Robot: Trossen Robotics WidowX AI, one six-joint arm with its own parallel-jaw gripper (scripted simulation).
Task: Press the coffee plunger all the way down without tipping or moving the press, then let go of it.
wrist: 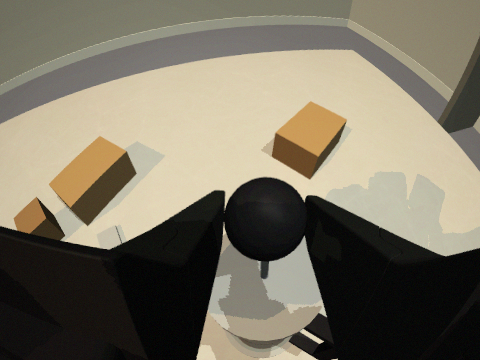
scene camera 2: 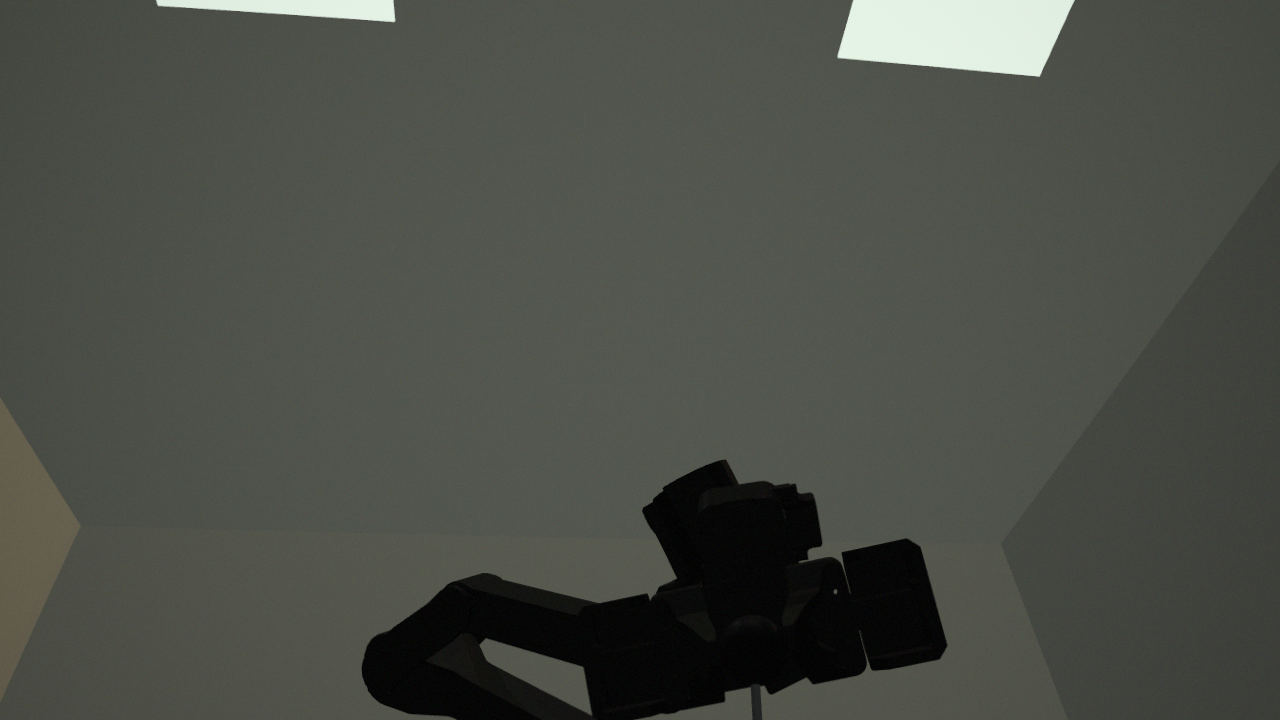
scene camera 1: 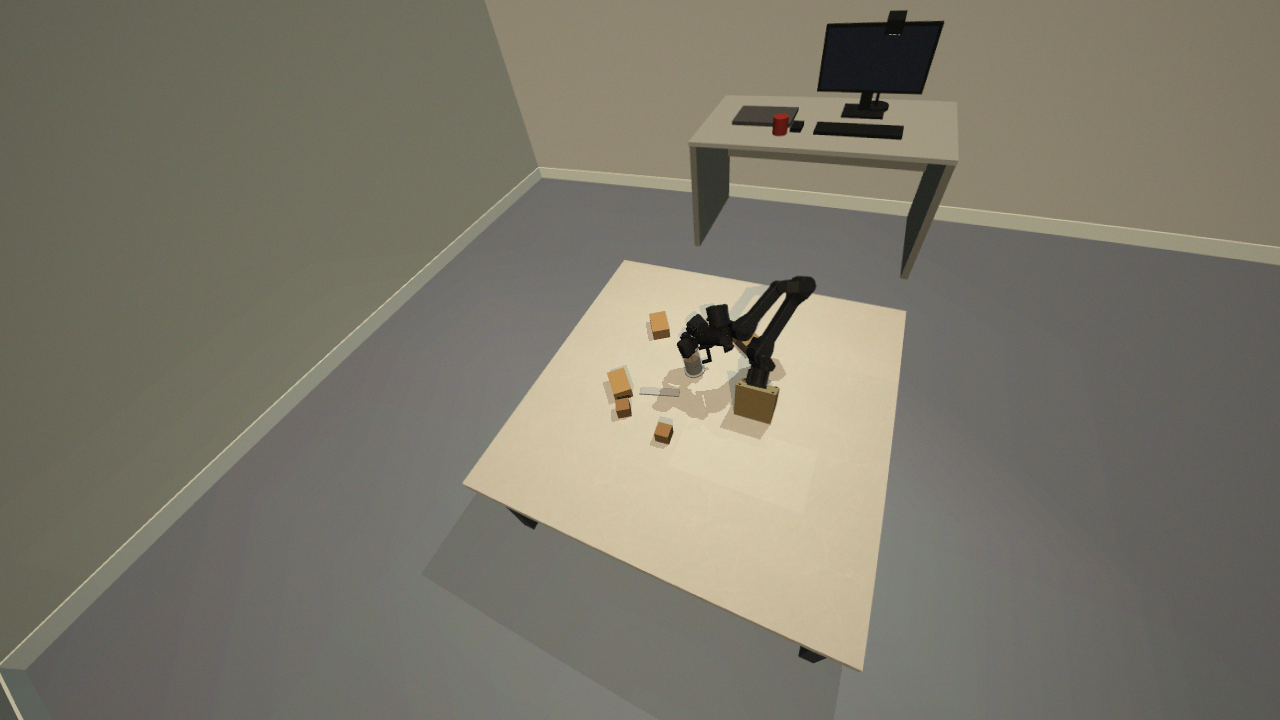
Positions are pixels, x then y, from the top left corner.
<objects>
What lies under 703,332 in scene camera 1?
The gripper.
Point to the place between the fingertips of the gripper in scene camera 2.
751,645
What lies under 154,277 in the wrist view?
The gripper.
</objects>
